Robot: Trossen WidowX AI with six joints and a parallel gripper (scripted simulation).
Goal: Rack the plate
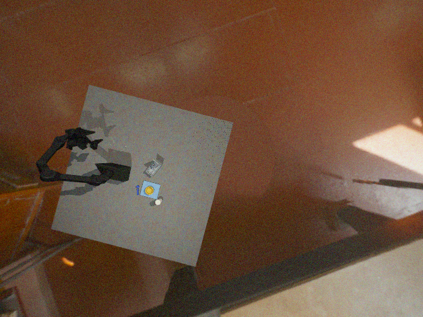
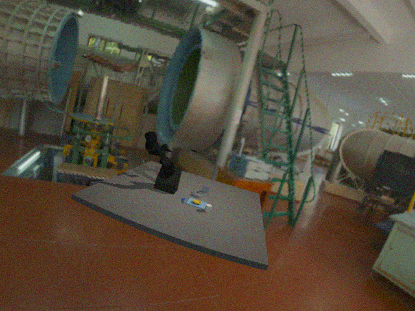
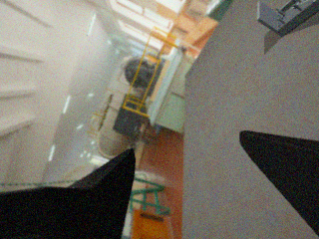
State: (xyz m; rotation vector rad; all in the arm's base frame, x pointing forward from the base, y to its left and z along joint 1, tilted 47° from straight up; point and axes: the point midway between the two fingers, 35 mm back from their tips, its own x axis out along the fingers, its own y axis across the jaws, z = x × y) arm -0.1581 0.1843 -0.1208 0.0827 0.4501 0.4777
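My gripper tip is now 43 cm short of the yellow plate, 30 cm to the left of it and 21 cm above it. Round my gripper tip: mat 43 cm ahead, 30 cm to the right, 22 cm below; then blue spoon 33 cm ahead, 33 cm to the right, 22 cm below; then grey dish rack 39 cm ahead, 11 cm to the right, 20 cm below.
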